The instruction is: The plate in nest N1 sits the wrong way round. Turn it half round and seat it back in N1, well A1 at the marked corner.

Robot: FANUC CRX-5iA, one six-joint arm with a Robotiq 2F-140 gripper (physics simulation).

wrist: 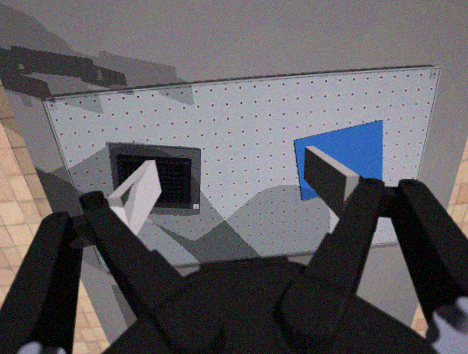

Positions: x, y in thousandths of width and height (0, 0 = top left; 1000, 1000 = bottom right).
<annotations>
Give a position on a well plate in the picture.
373, 493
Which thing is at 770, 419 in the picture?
A blue object.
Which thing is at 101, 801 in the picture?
My gripper.
</annotations>
